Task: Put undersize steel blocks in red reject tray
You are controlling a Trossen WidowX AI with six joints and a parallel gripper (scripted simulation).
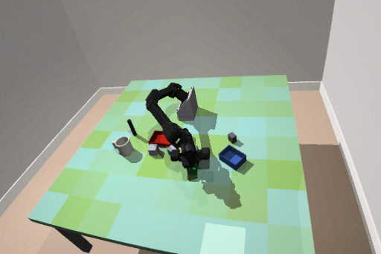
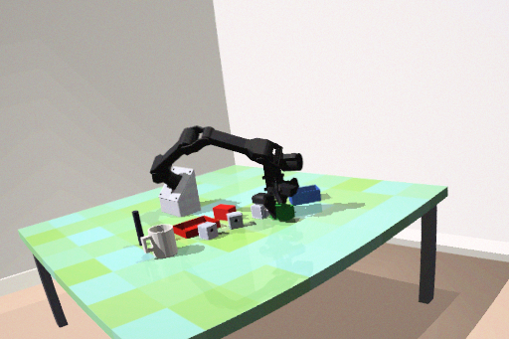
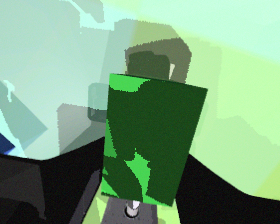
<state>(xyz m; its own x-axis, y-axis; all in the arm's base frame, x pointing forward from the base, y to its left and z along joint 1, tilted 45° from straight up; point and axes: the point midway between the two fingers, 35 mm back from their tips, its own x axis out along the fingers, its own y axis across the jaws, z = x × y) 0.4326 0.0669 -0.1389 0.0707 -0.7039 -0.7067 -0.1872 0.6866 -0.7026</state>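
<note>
The steel block is 80 mm behind my gripper tip, 10 mm to the right of it and 10 mm above it. The rest, counted from my gripper tip: green GO gauge 20 mm above, 10 mm behind; then blue tray 190 mm to the left, 60 mm behind; then darker grey block 200 mm behind, 170 mm to the left, 10 mm above.
</note>
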